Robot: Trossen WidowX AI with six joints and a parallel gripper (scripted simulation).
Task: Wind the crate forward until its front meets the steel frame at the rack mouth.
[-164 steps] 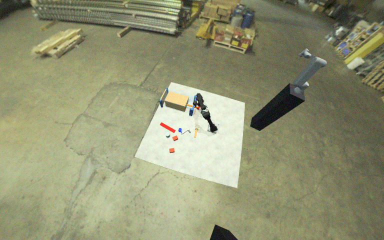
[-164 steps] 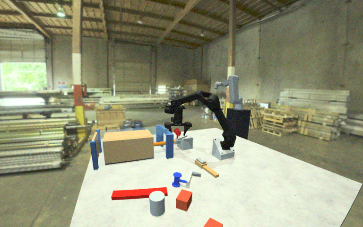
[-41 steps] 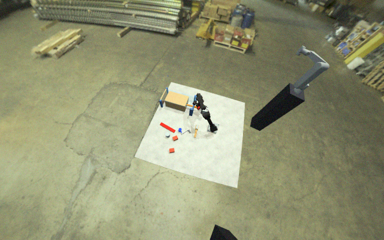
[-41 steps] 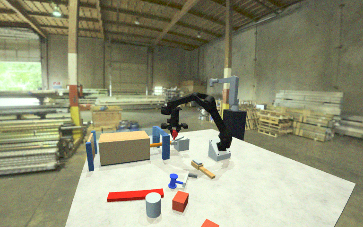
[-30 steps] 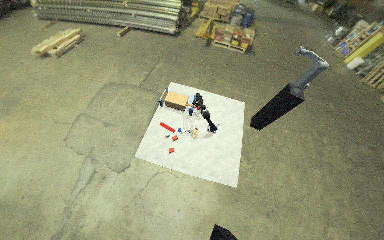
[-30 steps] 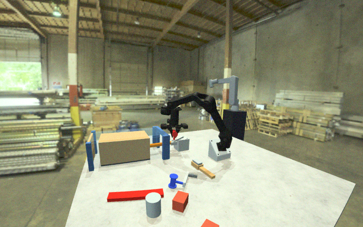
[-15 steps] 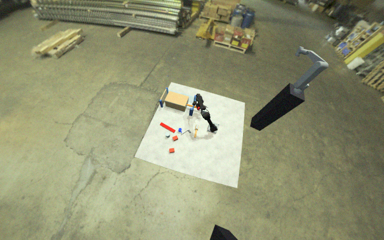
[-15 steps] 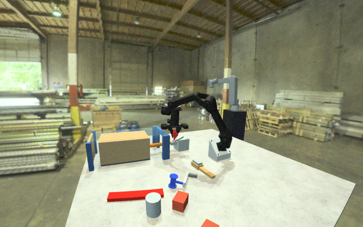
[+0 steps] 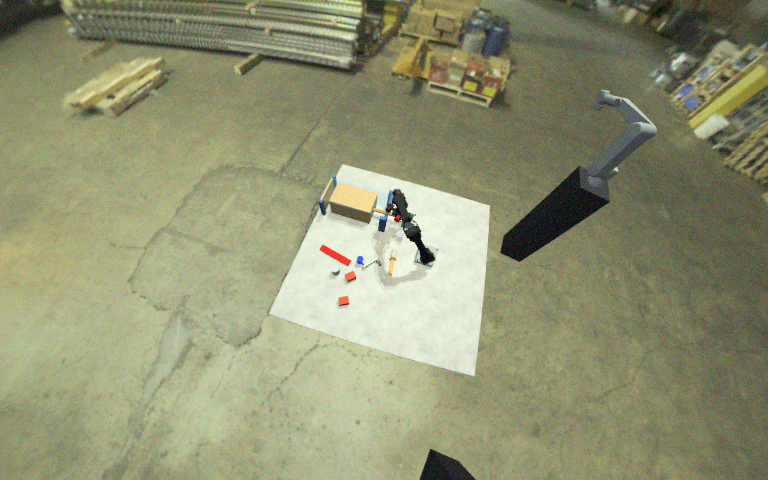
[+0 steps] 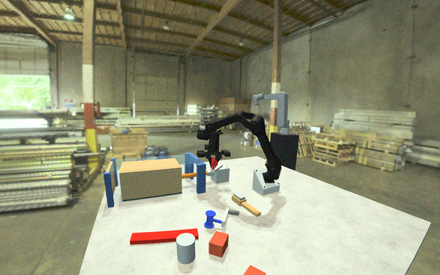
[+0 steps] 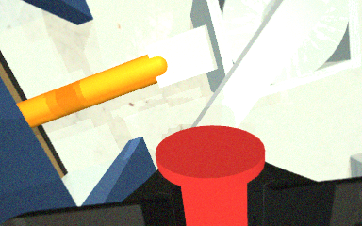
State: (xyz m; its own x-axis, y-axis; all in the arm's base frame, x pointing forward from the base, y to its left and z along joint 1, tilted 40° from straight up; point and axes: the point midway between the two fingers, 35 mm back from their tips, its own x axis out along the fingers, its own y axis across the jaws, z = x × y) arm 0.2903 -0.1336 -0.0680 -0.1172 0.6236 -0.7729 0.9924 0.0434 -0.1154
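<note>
Now: gripper tip 9 cm short of the blue frame, 5 cm to the left of it and 1 cm above it. From my gripper tip the other things lie so: red-knobbed winch handle (3 cm behind, 2 cm to the right, 1 cm below); then red knob (1 cm to the left, 2 cm above); then grey winch (8 cm behind, 8 cm to the right, 8 cm below).
</note>
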